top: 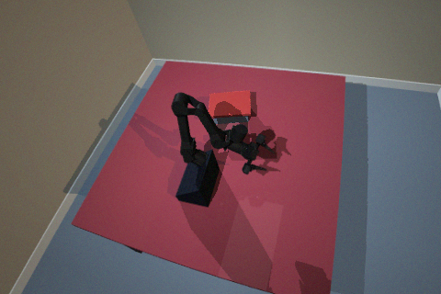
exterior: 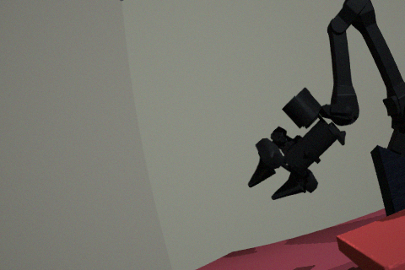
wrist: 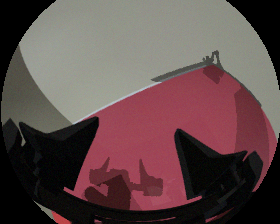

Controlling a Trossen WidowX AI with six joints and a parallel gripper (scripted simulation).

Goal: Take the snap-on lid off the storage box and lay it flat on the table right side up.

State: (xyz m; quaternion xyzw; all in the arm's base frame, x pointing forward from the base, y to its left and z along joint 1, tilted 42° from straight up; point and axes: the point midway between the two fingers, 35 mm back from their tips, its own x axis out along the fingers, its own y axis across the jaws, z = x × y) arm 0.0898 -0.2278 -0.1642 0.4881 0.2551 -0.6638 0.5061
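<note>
My gripper tip is now 33 cm short of the red lid, 36 cm to the right of it and 10 cm above it. Round my gripper tip: storage box (33 cm ahead, 36 cm to the left, 14 cm below).
</note>
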